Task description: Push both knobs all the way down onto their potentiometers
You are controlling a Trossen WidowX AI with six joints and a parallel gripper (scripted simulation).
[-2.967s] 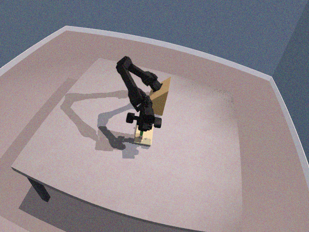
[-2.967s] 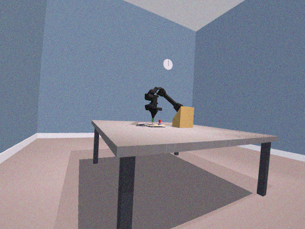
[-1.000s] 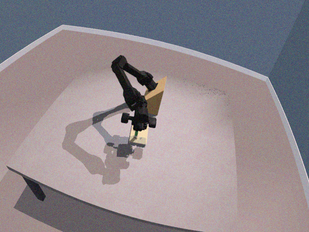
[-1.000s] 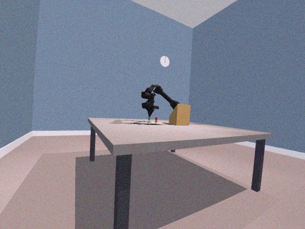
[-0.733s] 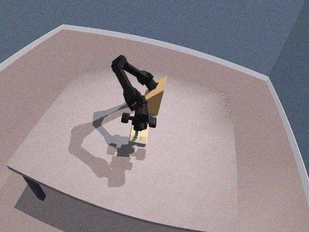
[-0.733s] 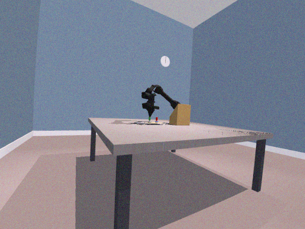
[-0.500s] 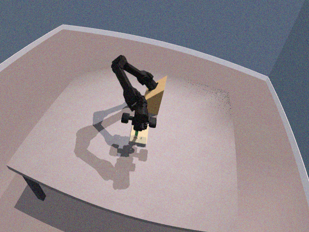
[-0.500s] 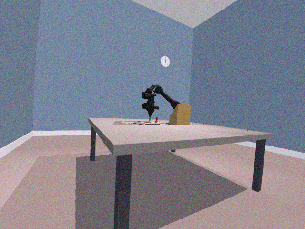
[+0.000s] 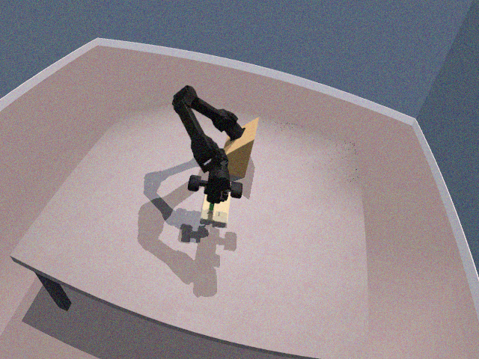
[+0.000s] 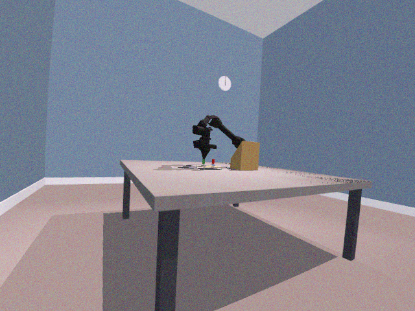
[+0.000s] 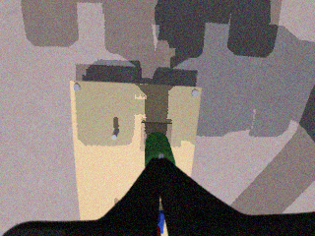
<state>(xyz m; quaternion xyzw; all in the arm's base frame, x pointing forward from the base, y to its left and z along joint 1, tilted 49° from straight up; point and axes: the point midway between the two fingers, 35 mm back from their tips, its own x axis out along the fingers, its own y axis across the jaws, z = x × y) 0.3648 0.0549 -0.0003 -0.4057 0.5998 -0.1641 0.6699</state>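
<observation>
Right now the green knob is 1 cm below my gripper tip. Also, from my gripper tip: red knob 8 cm behind, 2 cm to the right, 1 cm below.
</observation>
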